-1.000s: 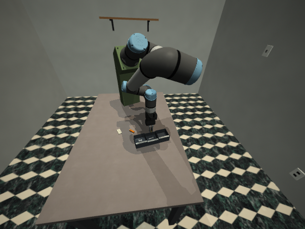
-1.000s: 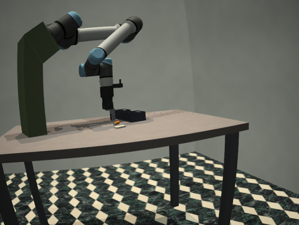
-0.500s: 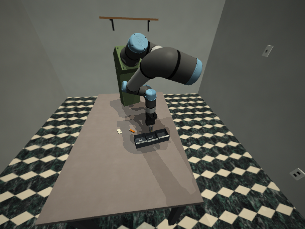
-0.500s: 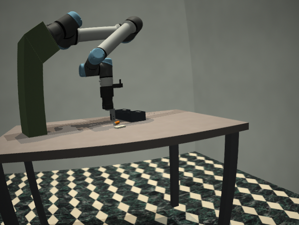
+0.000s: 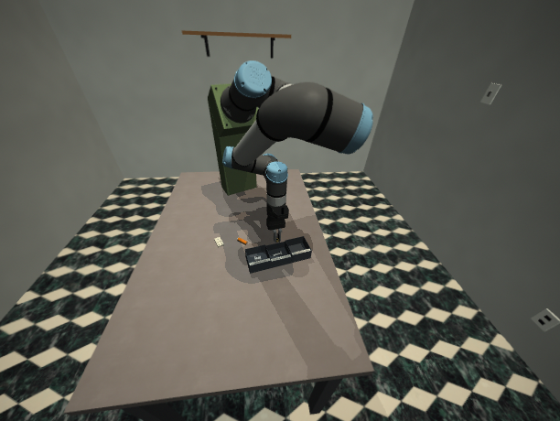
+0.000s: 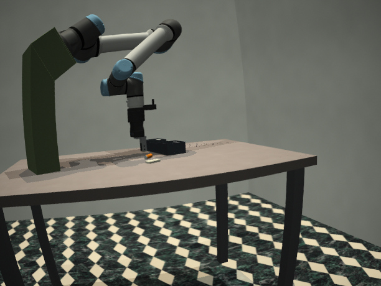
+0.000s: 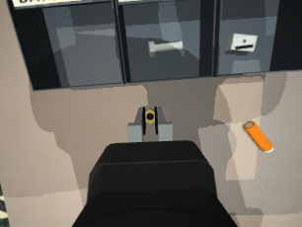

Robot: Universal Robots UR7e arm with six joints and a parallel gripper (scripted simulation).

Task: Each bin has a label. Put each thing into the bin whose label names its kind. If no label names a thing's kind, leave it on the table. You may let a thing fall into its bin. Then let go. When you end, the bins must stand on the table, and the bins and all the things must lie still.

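Right now my hand is 9 cm short of the dark three-compartment bin row and 1 cm to the right of it. Round my hand: orange battery 15 cm to the right, 2 cm below, 1 cm ahead; grey bolt 8 cm ahead, 1 cm to the left, 1 cm below; brass nut 2 cm below.
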